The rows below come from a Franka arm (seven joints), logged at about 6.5 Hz.
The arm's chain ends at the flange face. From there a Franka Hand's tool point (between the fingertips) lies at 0.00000 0.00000 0.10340 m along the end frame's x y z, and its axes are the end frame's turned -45 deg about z.
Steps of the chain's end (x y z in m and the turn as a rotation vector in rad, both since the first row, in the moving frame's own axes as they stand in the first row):
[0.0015 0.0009 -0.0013 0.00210 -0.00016 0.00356]
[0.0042 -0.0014 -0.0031 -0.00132 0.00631 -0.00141]
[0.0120 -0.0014 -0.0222 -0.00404 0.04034 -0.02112]
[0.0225 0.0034 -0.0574 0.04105 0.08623 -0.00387]
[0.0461 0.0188 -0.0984 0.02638 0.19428 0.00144]
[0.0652 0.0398 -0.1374 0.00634 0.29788 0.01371]
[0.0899 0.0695 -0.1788 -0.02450 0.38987 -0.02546]
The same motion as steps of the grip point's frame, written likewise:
[0.0006 0.0015 -0.0013 0.00160 0.00137 0.00356]
[0.0043 0.0025 -0.0031 -0.00540 0.00353 -0.00141]
[0.0122 0.0107 -0.0223 -0.03138 0.02567 -0.02112]
[0.0228 0.0216 -0.0579 -0.03195 0.09000 -0.00387]
[0.0353 0.0581 -0.1004 -0.11872 0.15603 0.00144]
[0.0397 0.0954 -0.1420 -0.20615 0.21512 0.01371]
[0.0408 0.1419 -0.1866 -0.29300 0.25836 -0.02546]

